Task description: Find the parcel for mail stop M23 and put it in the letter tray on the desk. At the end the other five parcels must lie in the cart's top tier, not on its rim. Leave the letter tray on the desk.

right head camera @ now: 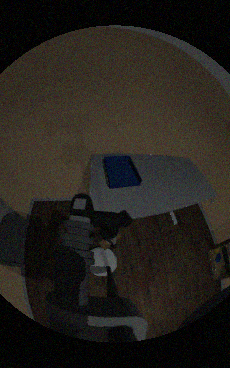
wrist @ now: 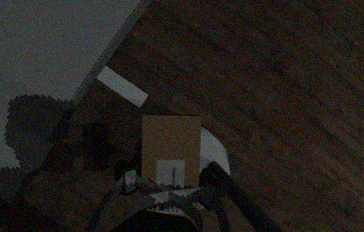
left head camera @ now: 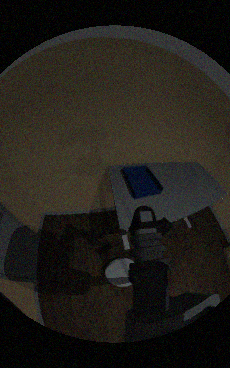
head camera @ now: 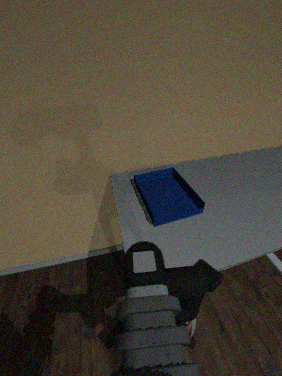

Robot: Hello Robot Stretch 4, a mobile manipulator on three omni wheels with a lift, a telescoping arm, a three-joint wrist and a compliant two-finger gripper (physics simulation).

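Where they show: gripper, fingertip midpoint: [right head camera: 109, 240] [wrist: 171, 174]; robot's base, link origin: [right head camera: 101, 260] [left head camera: 121, 271].
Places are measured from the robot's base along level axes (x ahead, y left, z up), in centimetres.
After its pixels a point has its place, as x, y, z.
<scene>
The blue letter tray [head camera: 170, 197] @(75.5, -18.1, 92.5) [left head camera: 142, 181] @(76.6, -17.4, 92.6) [right head camera: 121, 171] @(76.9, -16.5, 92.6) lies on the grey desk [head camera: 235, 200] @(68.4, -52.1, 92.3) [left head camera: 185, 185] @(71.0, -65.2, 92.3) [right head camera: 165, 185] @(63.7, -57.3, 92.3) [wrist: 45, 45] @(36.9, -10.0, 92.3), near its left end. My gripper [wrist: 171, 174] @(18.7, -8.7, 88.7) is shut on a brown cardboard parcel [wrist: 171, 137] @(22.1, -12.1, 93.6), with a finger at each side. The parcel has a white label, too dark and partly covered to read. The gripper is beyond the desk's front edge, over the floor; in the head view the wrist mostly hides it. The cart and the other five parcels do not show.
A white desk foot [wrist: 122, 86] stands on the wooden floor by the desk edge. The robot's white round base [left head camera: 120, 272] @(-0.5, 1.5, 18.7) [right head camera: 104, 261] @(0.2, -5.1, 18.7) [wrist: 216, 150] @(-3.9, -15.8, 18.5) is below the arm. A wall runs behind the desk. A grey door [left head camera: 21, 255] @(-11.4, 137.4, 35.6) is at the far left.
</scene>
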